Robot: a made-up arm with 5 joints.
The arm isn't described. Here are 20 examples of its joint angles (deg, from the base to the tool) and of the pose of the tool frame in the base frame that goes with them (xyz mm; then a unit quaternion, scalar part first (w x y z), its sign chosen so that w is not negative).
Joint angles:
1: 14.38 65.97 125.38 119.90 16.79
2: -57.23 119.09 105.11 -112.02 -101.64
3: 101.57 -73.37 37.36 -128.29 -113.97
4: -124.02 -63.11 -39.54 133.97 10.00
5: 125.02 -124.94 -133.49 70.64 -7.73
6: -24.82 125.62 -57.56 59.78 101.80
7: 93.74 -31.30 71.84 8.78 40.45
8: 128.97 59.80 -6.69 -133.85 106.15
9: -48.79 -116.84 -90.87 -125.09 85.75
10: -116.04 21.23 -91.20 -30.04 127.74
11: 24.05 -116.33 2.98 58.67 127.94
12: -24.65 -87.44 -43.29 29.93 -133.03
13: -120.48 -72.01 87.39 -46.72 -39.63
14: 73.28 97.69 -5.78 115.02 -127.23
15: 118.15 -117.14 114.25 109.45 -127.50
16: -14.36 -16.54 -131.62 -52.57 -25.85
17: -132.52 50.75 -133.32 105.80 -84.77
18: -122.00 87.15 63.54 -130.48 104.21
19: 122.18 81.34 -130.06 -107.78 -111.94
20: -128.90 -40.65 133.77 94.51 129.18
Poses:
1: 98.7 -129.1 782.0 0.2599 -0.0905 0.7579 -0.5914
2: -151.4 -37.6 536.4 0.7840 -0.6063 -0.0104 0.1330
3: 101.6 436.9 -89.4 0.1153 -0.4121 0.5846 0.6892
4: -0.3 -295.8 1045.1 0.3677 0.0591 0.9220 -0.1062
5: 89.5 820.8 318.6 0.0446 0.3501 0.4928 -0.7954
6: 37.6 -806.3 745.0 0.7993 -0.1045 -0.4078 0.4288
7: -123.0 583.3 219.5 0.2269 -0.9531 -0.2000 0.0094
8: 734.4 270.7 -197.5 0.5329 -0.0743 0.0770 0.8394
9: -153.1 -837.5 710.3 0.8942 -0.4418 -0.0641 0.0333
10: 239.7 367.2 961.3 0.6925 -0.5773 -0.0973 0.4215
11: -496.4 -502.2 82.4 0.3014 -0.5601 -0.6405 0.4303
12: 28.5 -484.0 243.6 0.0229 -0.5899 0.0630 0.8047
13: -217.6 81.8 341.3 0.4043 -0.3108 0.0736 -0.8571
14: 36.2 -406.8 -376.0 0.0474 -0.7558 -0.4585 -0.4650
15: -276.7 218.8 56.4 0.7975 0.5679 0.2024 0.0234
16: 3.1 -303.3 525.5 0.1088 -0.9295 -0.3390 -0.0963
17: 179.0 468.4 46.3 0.7718 0.2987 -0.5309 0.1823
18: 320.2 188.1 -176.8 0.6874 0.5927 -0.4142 0.0670
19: 85.5 -11.8 -338.5 0.2711 0.2080 -0.8669 0.3630
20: 251.0 -119.1 -13.5 0.4828 0.6867 0.3822 0.3863
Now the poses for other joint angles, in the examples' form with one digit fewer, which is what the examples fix.
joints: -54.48 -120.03 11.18 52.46 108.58
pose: -579 -116 592 0.237 0.598 0.253 -0.722
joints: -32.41 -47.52 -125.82 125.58 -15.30
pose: 584 -704 121 0.202 0.140 -0.879 -0.408
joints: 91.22 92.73 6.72 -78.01 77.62
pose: 634 -119 -115 0.429 -0.607 0.485 0.461
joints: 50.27 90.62 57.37 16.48 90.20
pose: 519 -48 272 0.040 -0.611 0.480 -0.628
